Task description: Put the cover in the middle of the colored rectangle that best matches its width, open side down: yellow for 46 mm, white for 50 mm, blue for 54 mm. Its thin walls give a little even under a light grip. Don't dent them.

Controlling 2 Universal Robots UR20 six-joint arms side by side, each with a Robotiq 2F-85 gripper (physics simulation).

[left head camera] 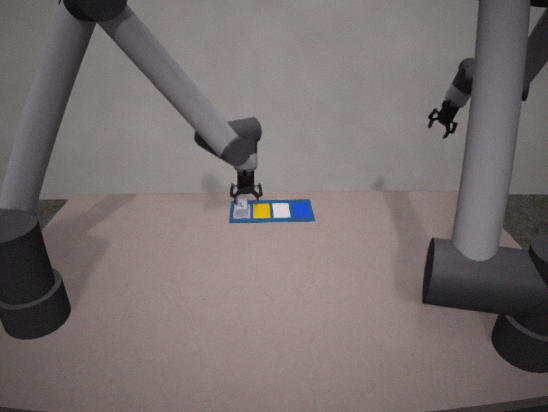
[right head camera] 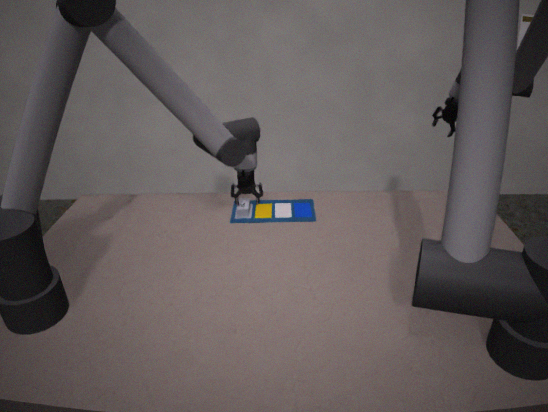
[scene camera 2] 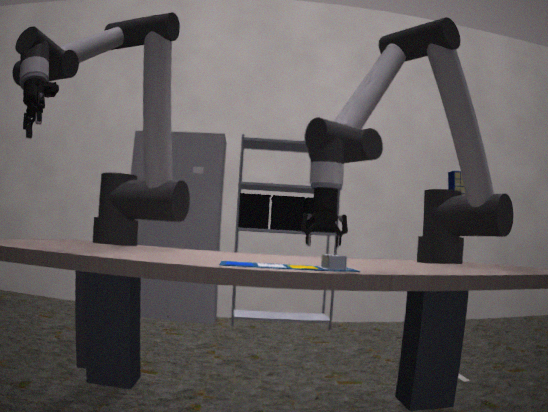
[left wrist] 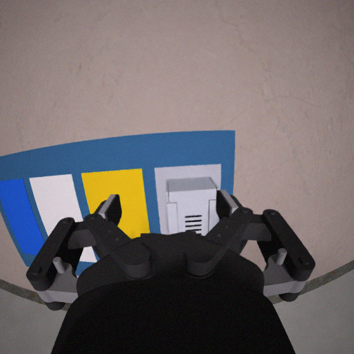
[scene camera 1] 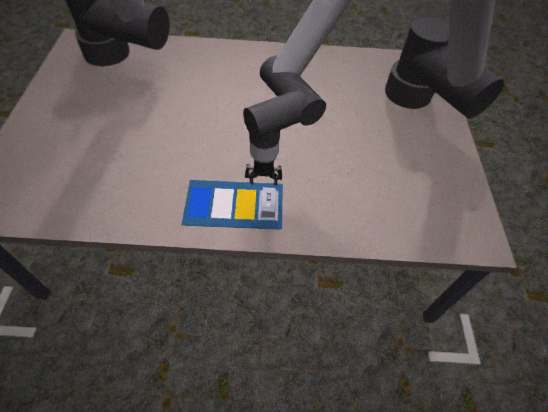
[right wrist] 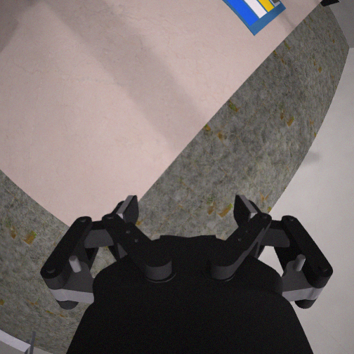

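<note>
The pale grey cover (left head camera: 242, 213) (right head camera: 243, 210) (scene camera 1: 269, 203) (scene camera 2: 334, 262) (left wrist: 192, 204) sits upright, slotted face up, on the light grey rectangle of the blue mat (scene camera 1: 230, 225) (left wrist: 190, 145). Beside it lie the yellow rectangle (left head camera: 261, 211) (scene camera 1: 245, 204) (left wrist: 131, 187), the white one (left head camera: 281, 210) (scene camera 1: 222, 203) and the blue one (left head camera: 301, 210) (scene camera 1: 200, 202). My left gripper (left head camera: 247, 202) (scene camera 1: 263, 183) (scene camera 2: 324, 243) (left wrist: 167, 202) is open above the cover, off-centre towards the yellow. My right gripper (left head camera: 438, 131) (scene camera 2: 33, 129) (right wrist: 186, 205) is open, raised far away.
The mat lies near the table's edge in scene camera 1, on the table (left head camera: 200, 300) (scene camera 1: 350, 200). Both arm bases stand on the opposite side. A cabinet (scene camera 2: 200, 200) and a shelf rack (scene camera 2: 272, 145) stand behind the table in scene camera 2.
</note>
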